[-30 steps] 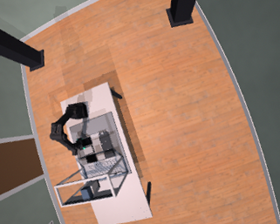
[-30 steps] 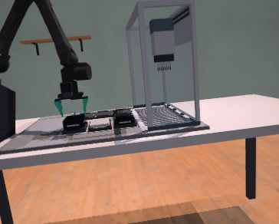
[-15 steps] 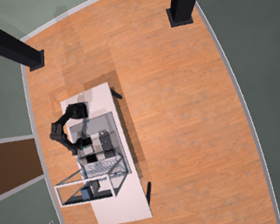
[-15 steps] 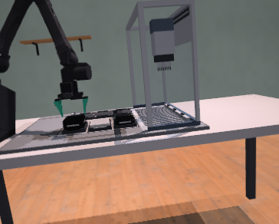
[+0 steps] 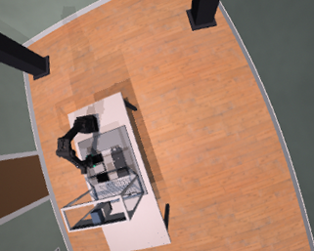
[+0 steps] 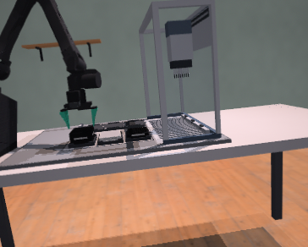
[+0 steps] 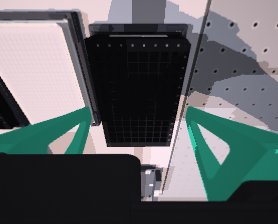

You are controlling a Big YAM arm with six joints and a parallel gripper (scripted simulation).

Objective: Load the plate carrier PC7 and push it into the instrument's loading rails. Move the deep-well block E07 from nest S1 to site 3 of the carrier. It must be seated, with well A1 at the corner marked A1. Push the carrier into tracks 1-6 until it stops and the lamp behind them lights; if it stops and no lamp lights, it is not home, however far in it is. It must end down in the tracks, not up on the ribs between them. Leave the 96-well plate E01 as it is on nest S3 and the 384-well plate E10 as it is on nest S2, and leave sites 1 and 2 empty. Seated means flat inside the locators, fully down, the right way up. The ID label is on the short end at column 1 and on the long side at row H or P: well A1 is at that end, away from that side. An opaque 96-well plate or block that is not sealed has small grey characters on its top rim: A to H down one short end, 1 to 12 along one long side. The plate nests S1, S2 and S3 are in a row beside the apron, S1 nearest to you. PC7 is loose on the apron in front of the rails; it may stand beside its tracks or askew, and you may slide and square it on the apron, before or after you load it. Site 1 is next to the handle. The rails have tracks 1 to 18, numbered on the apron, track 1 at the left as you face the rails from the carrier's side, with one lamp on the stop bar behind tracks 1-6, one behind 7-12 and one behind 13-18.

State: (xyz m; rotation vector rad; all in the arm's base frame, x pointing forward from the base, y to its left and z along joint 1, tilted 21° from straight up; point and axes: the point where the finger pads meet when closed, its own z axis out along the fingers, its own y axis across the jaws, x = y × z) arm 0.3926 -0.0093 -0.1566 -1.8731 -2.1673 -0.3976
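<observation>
Right now the black deep-well block E07 is 40 mm below my hand. From my hand the other things lie so: dark carrier PC7: 270 mm to the left, 80 mm ahead, 50 mm below.
</observation>
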